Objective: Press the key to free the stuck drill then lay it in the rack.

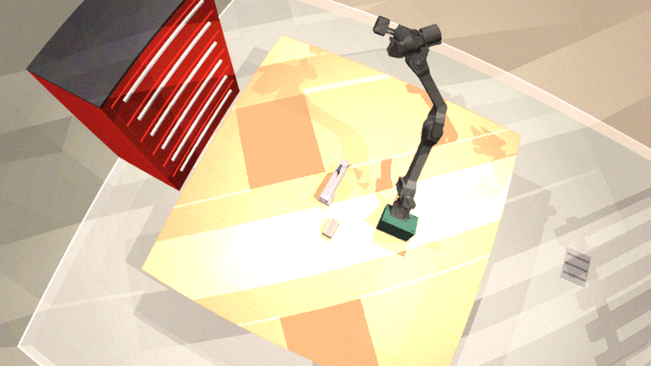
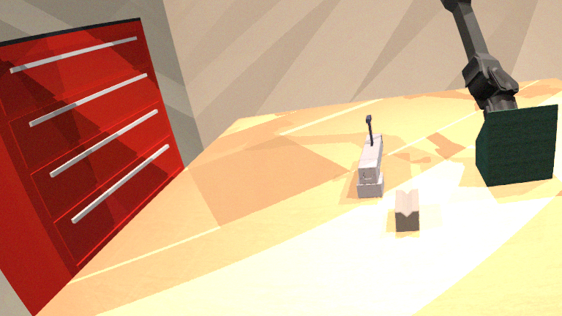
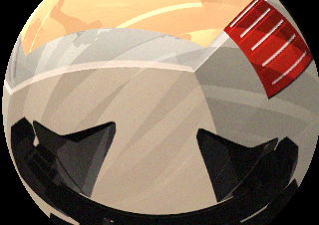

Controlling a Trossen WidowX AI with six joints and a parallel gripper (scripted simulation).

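The blue key lies 44 cm to the left of my gripper tip, 40 cm below it and 2 cm ahead of it. Also, from my gripper tip: v-grooved rack 64 cm to the left, 47 cm below, 3 cm behind; then drill 49 cm to the left, 44 cm below, 3 cm ahead; then pale grey holder block 47 cm to the left, 45 cm below, 2 cm ahead.
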